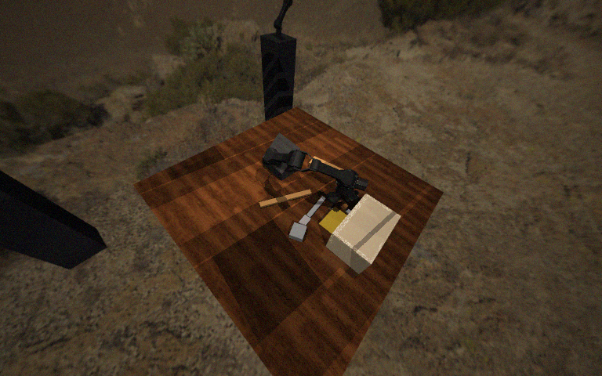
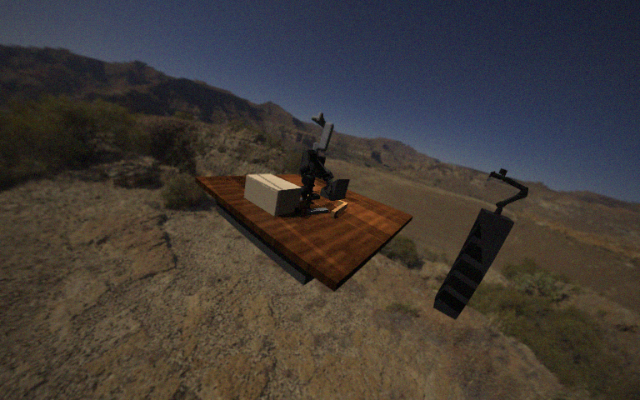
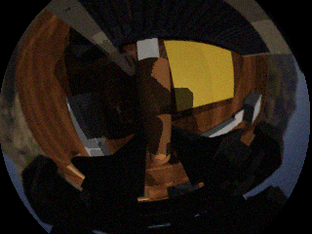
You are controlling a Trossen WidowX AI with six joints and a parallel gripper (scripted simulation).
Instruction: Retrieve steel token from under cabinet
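Now: gripper tip 110 mm to the right of the grey bar. The rest, counted from my gripper tip: steel token: 230 mm ahead, 70 mm to the right, 10 mm below; then wooden stick: 210 mm behind, 200 mm to the right; then grey scraper: 50 mm behind, 170 mm to the right.
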